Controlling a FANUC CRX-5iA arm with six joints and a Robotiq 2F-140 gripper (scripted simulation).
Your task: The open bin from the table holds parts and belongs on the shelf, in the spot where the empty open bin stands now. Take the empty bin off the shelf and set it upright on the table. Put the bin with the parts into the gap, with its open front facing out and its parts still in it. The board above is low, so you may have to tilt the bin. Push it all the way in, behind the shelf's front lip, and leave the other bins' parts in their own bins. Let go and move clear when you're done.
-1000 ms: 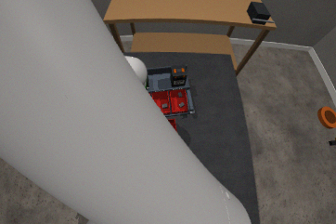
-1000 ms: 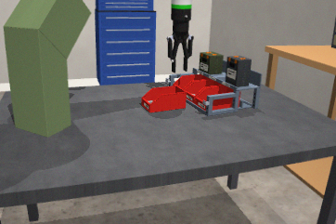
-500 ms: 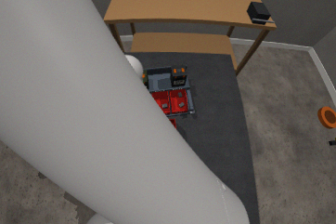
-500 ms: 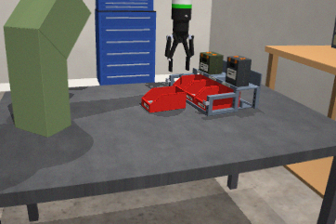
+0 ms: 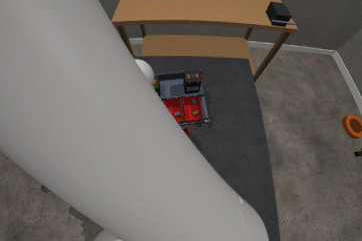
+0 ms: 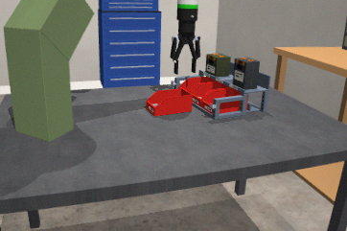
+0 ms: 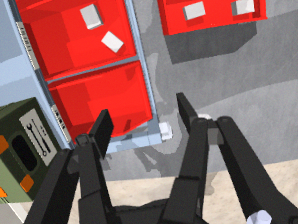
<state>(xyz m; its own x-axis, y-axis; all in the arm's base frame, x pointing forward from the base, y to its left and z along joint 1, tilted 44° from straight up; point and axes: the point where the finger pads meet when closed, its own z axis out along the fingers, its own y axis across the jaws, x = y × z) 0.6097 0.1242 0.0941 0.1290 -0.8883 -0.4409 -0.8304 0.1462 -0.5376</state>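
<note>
The part lies 90 mm behind my hand, 120 mm to the right of it and 140 mm below it. The rest, counted from my hand: grey shelf 130 mm ahead, 90 mm to the right, 80 mm below; dark box 210 mm ahead, 200 mm to the right, 10 mm above.
</note>
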